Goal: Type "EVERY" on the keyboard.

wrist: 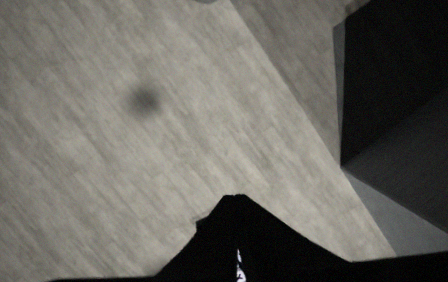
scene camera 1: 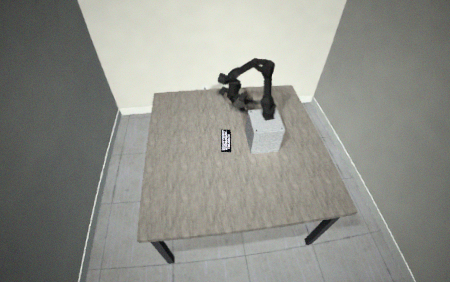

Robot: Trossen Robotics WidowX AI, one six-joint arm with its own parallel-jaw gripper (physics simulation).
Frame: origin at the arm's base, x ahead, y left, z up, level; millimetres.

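Seen in the pictures: gripper, fingertip midpoint: (wrist: 234,205) (scene camera 1: 233,102); arm's base, origin of the base link: (scene camera 1: 268,116).
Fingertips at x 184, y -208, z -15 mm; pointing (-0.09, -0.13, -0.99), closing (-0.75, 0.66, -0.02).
Offsets run from my fingertips to a thing's top centre. "spot": to the spot under its first point. Level surfaces: height alone.
A small black keyboard with white keys {spot: dz -194, dx +88, dy +175 mm} (scene camera 1: 226,140) lies flat on the wooden table {dz -208 mm} (scene camera 1: 200,195), left of the pale box. In the wrist view, a thin sliver of the keyboard {spot: dz -192, dx +96, dy +133 mm} (wrist: 241,274) shows through the narrow gap behind the fingertips, at the bottom edge; the fingers hide the rest. The letters cannot be read in either view. My gripper (wrist: 234,205) is shut and empty, a black silhouette over the table. In the scene view, the folded wrist end of the arm is above the back part of the table, farther back than the keyboard; its fingers are too blurred to make out.
The arm (scene camera 1: 268,90) stands on a pale speckled box (scene camera 1: 267,140) right of the keyboard. The cream wall (scene camera 1: 175,45) rises behind the table's back edge. In the wrist view, a large dark shape (wrist: 395,85) fills the upper right, beside a shadowed strip of table.
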